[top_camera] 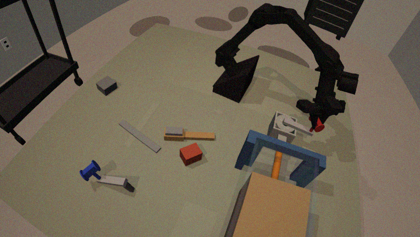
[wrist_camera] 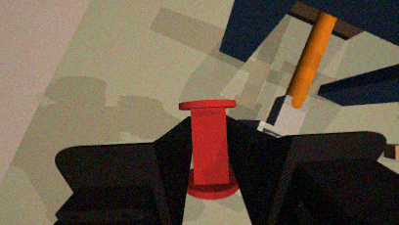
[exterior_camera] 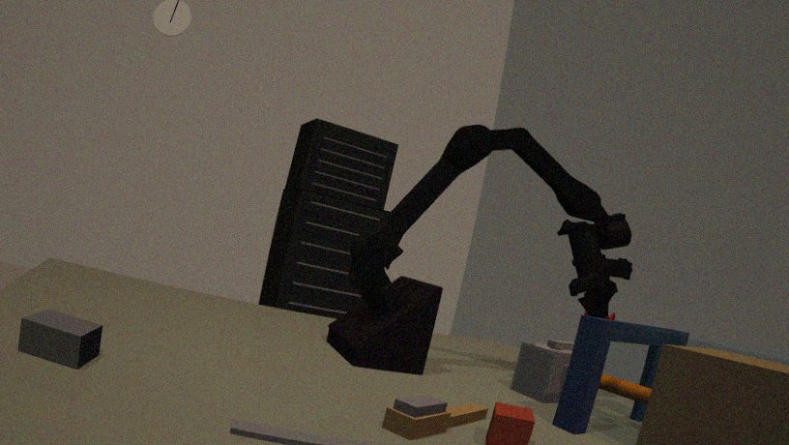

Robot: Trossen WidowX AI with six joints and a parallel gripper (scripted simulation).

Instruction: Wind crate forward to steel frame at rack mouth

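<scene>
Now: gripper tip 2 cm past the red-knobbed winch handle, 4 cm to the left of it and 3 cm above it. The rest, counted from my gripper tip: grey winch: 4 cm behind, 11 cm to the right, 10 cm below; then red knob: 1 cm behind, 1 cm to the right; then brown crate: 39 cm ahead, 12 cm to the right, 9 cm below.
</scene>
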